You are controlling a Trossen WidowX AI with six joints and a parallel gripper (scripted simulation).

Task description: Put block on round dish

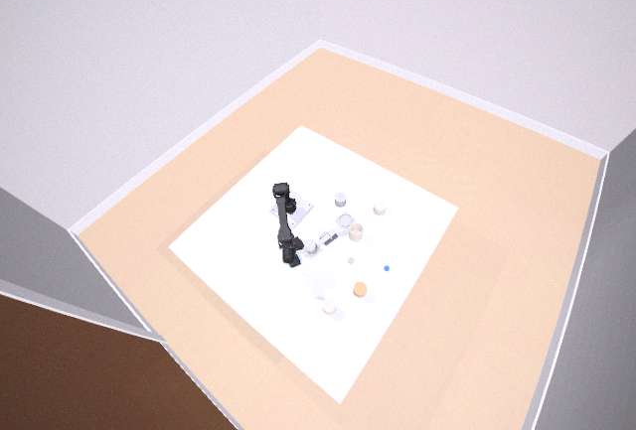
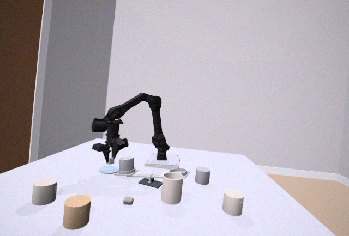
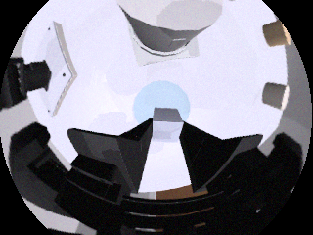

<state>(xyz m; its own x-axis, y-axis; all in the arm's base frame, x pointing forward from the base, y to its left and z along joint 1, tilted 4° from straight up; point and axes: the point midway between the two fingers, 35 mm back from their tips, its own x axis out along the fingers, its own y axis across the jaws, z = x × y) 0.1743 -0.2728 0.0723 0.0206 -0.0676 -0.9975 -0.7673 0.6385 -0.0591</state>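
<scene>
My gripper tip is now 4 cm above the light blue round dish. The rest, counted from my gripper tip: pale block: right at my gripper tip; small lump: 30 cm ahead, 14 cm to the left, 3 cm below; orange cylinder: 43 cm ahead, 2 cm to the left, 1 cm below.
</scene>
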